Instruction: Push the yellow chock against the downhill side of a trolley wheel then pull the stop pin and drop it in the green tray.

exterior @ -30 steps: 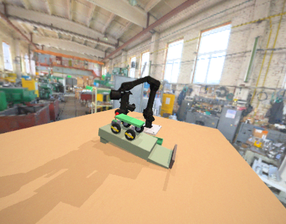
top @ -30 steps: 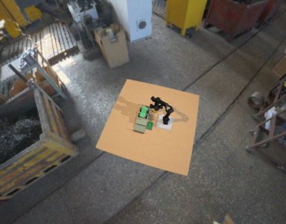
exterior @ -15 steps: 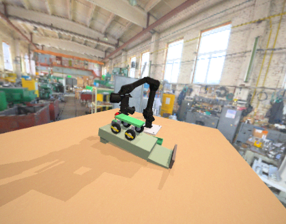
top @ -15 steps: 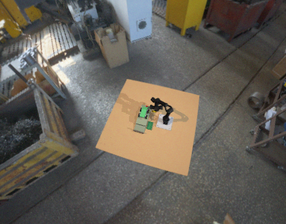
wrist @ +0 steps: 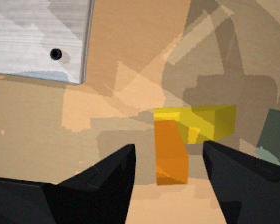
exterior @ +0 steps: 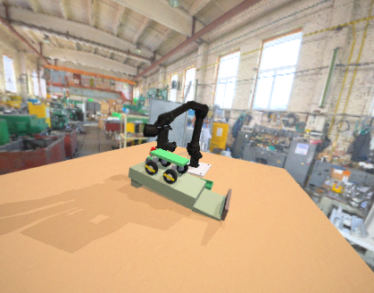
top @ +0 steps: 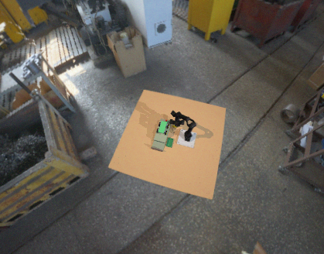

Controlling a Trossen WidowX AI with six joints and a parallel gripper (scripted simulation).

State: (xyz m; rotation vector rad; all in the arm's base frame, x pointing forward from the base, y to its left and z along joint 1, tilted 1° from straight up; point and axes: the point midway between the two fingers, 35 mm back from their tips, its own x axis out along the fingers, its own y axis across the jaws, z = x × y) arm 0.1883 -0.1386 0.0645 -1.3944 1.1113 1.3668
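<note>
My gripper tip is now 2 cm short of the yellow chock, 2 cm above it and 1 cm to the right of it. Round my gripper tip: trolley (15 cm ahead, 13 cm to the left, 7 cm above); then green tray (25 cm to the left, 5 cm below, 2 cm ahead); then stop pin (13 cm ahead, 9 cm above, 3 cm to the left).
</note>
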